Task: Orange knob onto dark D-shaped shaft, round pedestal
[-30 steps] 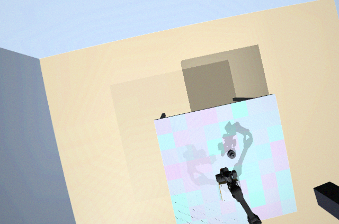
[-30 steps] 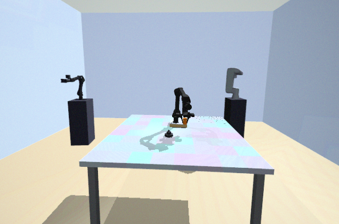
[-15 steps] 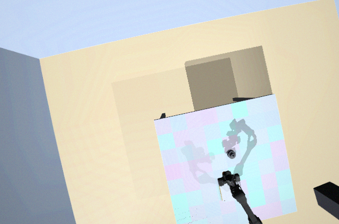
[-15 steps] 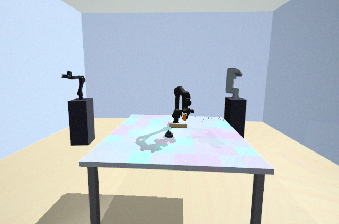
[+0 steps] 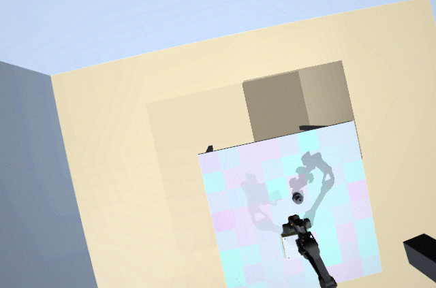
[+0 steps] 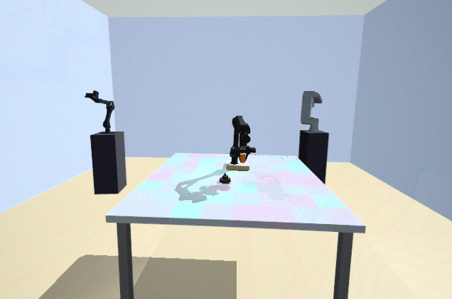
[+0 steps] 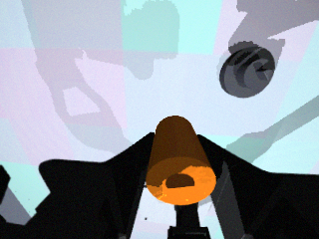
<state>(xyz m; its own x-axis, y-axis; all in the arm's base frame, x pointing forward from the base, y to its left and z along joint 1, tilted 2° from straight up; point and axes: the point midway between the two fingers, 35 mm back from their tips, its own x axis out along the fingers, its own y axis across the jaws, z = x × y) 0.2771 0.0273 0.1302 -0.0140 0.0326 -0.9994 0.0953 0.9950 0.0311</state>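
My gripper tip is now 5 cm short of the round pedestal, 14 cm to the left of it and 11 cm above it. Round my gripper tip: orange knob: 2 cm above.
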